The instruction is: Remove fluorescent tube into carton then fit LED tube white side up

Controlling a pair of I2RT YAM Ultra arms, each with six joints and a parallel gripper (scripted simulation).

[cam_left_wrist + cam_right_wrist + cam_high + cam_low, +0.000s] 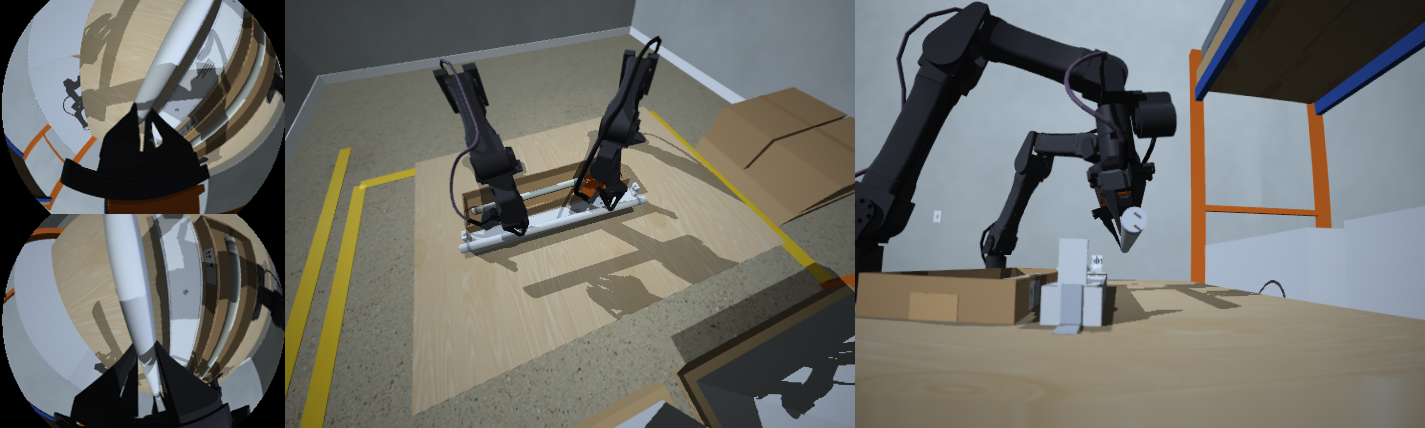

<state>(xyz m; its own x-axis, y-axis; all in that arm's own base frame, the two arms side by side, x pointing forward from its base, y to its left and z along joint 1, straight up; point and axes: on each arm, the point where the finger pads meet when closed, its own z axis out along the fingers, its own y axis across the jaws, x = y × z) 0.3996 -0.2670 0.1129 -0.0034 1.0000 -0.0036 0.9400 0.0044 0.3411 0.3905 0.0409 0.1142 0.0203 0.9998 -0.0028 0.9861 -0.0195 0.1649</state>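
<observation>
Right now the LED tube is 12 cm to the left of my right hand and 1 cm below it. The rest, counted from my right hand: brown carton: 21 cm behind, 13 cm to the left, 9 cm below; white fixture: 6 cm behind, 13 cm to the left, 6 cm below; old fluorescent tube: 21 cm behind, 13 cm to the left, 10 cm below.
</observation>
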